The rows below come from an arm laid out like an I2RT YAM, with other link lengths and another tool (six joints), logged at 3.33 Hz.
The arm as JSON. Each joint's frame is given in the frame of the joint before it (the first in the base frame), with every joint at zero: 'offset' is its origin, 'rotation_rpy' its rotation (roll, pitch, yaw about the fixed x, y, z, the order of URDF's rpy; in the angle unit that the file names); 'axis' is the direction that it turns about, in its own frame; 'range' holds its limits. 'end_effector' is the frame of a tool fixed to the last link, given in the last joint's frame.
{
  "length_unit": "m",
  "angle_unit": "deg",
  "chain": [
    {
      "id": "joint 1",
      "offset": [
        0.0,
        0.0,
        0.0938
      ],
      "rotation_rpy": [
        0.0,
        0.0,
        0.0
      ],
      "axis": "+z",
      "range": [
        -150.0,
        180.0
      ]
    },
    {
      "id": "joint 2",
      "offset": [
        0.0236,
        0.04,
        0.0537
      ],
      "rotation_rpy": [
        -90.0,
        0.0,
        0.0
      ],
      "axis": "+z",
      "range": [
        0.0,
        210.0
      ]
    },
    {
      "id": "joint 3",
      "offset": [
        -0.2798,
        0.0,
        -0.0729
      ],
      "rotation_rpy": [
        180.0,
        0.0,
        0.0
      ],
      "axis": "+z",
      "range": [
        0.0,
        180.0
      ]
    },
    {
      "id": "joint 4",
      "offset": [
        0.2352,
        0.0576,
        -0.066
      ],
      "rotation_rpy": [
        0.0,
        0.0,
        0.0
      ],
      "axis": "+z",
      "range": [
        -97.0,
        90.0
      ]
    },
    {
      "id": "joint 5",
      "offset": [
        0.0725,
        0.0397,
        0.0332
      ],
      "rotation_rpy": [
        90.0,
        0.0,
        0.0
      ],
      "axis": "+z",
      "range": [
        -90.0,
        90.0
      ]
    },
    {
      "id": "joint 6",
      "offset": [
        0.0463,
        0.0,
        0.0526
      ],
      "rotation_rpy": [
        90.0,
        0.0,
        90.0
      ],
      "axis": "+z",
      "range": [
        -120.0,
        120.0
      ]
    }
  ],
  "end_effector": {
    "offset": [
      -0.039,
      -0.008,
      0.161
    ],
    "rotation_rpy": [
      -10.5,
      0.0,
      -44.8
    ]
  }
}
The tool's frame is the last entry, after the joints.
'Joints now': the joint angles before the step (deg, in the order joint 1, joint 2, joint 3, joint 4, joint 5, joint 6). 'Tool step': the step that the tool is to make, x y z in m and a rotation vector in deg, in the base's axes. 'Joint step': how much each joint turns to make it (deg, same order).
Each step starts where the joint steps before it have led.
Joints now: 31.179 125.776 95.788 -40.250 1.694 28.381
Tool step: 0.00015 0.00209 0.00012 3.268 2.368 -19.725
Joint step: 2.929 -0.001 -0.001 -1.638 3.584 22.775
